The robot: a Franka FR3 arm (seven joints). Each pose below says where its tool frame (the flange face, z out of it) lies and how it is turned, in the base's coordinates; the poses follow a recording.
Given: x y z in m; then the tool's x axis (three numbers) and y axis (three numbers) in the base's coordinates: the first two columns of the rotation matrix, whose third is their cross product.
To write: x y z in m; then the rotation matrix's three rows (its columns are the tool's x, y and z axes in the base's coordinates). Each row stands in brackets. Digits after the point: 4 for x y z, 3 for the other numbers.
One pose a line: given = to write
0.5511 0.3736 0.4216 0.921 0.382 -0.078 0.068 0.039 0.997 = [0.5511 0.3736 0.4216], [[0.921 0.068 0.384], [0.382 0.039 -0.924], [-0.078 0.997 0.010]]
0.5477 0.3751 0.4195 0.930 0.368 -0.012 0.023 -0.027 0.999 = [0.5477 0.3751 0.4195], [[0.930 0.023 0.367], [0.368 -0.027 -0.929], [-0.012 0.999 -0.034]]
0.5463 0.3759 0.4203 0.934 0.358 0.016 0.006 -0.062 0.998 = [0.5463 0.3759 0.4203], [[0.934 0.006 0.358], [0.358 -0.062 -0.932], [0.016 0.998 -0.060]]
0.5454 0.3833 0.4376 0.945 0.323 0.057 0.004 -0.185 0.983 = [0.5454 0.3833 0.4376], [[0.945 0.004 0.328], [0.323 -0.185 -0.929], [0.057 0.983 -0.176]]
